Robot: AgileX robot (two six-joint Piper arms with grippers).
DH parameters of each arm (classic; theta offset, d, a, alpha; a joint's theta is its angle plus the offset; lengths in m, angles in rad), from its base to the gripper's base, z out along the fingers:
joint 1: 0 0.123 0 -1.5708
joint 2: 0.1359 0 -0.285 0
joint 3: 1.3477 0 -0.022 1.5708
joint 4: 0 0.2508 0 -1.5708
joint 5: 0 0 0.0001 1.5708
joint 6: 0 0.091 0 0
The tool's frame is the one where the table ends.
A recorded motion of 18 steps. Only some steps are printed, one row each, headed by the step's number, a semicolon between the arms.
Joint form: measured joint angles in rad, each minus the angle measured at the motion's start. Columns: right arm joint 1, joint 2, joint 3, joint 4, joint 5, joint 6; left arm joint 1, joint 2, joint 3, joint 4, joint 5, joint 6.
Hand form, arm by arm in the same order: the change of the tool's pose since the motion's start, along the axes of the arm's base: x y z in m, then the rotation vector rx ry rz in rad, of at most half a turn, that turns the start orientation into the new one. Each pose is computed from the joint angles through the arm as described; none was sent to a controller.
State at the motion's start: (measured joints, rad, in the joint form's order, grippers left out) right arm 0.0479 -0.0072 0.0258 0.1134 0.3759 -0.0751; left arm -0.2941 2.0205 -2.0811 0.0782 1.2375 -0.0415
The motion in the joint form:
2: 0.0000 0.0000 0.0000 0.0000 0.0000 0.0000; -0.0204 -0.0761 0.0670 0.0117 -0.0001 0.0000
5: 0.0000 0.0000 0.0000 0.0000 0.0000 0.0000; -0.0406 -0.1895 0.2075 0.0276 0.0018 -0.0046
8: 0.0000 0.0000 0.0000 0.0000 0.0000 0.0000; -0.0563 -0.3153 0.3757 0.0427 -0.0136 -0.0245
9: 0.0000 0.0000 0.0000 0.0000 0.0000 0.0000; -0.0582 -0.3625 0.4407 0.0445 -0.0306 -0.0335
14: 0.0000 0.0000 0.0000 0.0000 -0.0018 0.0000; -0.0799 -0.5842 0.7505 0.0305 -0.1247 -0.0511
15: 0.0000 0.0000 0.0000 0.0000 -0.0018 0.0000; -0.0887 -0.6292 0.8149 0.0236 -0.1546 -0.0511
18: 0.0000 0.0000 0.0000 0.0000 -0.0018 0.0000; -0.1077 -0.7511 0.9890 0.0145 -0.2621 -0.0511
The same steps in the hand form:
2: 0.0000 0.0000 0.0000 0.0000 0.0000 0.0000; -0.0197 -0.0021 0.0140 0.0083 -0.0122 -0.0186
5: 0.0000 0.0000 0.0000 0.0000 0.0000 0.0000; -0.0500 0.0008 0.0204 0.0300 0.0106 -0.0325
8: 0.0000 0.0000 0.0000 0.0000 0.0000 0.0000; -0.0835 0.0077 0.0207 0.0442 0.0322 -0.0308
9: 0.0000 0.0000 0.0000 0.0000 0.0000 0.0000; -0.0953 0.0114 0.0196 0.0424 0.0328 -0.0265
14: 0.0001 0.0000 0.0002 0.0001 -0.0018 -0.0002; -0.1538 0.0246 0.0047 0.0203 0.0329 -0.0439
15: 0.0001 0.0000 0.0002 0.0001 -0.0018 -0.0002; -0.1658 0.0259 -0.0001 0.0104 0.0255 -0.0558
18: 0.0001 0.0000 0.0002 0.0001 -0.0018 -0.0002; -0.1955 0.0315 -0.0147 -0.0179 -0.0224 -0.0847

